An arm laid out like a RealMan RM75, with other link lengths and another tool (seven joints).
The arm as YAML. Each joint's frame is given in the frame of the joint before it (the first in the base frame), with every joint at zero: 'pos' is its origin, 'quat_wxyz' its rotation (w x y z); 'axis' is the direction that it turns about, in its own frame. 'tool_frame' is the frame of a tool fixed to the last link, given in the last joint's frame.
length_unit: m
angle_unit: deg
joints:
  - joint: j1
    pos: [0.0, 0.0, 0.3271]
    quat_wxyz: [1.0, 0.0, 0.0, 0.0]
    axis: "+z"
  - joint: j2
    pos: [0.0, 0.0, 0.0]
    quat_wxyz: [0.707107, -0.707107, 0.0, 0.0]
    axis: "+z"
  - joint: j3
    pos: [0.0, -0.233, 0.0]
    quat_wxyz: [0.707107, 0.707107, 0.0, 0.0]
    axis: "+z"
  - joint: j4
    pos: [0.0, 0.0, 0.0]
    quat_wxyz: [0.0, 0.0, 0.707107, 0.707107]
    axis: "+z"
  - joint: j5
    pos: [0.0, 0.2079, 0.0]
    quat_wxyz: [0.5, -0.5, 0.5, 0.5]
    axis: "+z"
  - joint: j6
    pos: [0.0, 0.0, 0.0]
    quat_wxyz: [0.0, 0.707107, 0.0, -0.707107]
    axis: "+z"
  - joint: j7
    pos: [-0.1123, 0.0, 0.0]
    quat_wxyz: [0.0, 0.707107, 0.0, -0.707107]
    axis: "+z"
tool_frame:
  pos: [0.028, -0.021, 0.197]
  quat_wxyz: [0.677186, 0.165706, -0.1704, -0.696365]
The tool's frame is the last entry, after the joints.
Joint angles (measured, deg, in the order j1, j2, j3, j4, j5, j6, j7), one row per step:
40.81 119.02 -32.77 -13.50 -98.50 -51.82 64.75
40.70 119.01 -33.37 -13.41 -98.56 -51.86 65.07
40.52 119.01 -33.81 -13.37 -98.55 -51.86 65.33
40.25 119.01 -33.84 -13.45 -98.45 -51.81 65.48
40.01 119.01 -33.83 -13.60 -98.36 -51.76 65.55
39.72 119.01 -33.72 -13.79 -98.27 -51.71 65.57
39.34 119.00 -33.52 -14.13 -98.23 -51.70 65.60
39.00 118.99 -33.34 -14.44 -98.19 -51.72 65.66
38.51 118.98 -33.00 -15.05 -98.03 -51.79 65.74
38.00 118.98 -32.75 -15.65 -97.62 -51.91 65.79
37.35 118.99 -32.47 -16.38 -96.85 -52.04 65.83
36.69 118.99 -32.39 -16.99 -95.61 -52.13 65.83
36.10 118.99 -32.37 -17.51 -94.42 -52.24 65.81
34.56 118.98 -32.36 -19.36 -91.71 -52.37 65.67
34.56 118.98 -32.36 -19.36 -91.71 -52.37 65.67
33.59 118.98 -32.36 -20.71 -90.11 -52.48 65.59
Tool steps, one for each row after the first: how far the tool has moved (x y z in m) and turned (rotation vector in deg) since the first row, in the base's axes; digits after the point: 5 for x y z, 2 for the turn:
0.00063 -0.00218 -0.00299 -0.56 -0.09 -0.02
0.00208 -0.00399 -0.00488 -0.92 -0.13 -0.18
0.00469 -0.00458 -0.00417 -0.83 -0.02 -0.57
0.00692 -0.00473 -0.00291 -0.65 0.00 -0.85
0.00962 -0.00475 -0.00103 -0.36 0.03 -1.18
0.01295 -0.00457 0.00197 0.05 0.02 -1.53
0.01581 -0.00444 0.00470 0.42 0.05 -1.84
0.01949 -0.00342 0.01021 1.18 0.16 -2.25
0.02278 -0.00236 0.01607 2.01 0.40 -2.65
0.02687 -0.00087 0.02405 3.18 0.85 -3.22
0.03086 0.00065 0.03237 4.47 1.51 -3.88
0.03420 0.00181 0.03980 5.61 2.14 -4.43
0.04321 0.00505 0.06122 8.75 3.03 -5.52
0.04321 0.00505 0.06122 8.75 3.03 -5.52
0.04838 0.00679 0.07557 10.77 3.43 -6.02

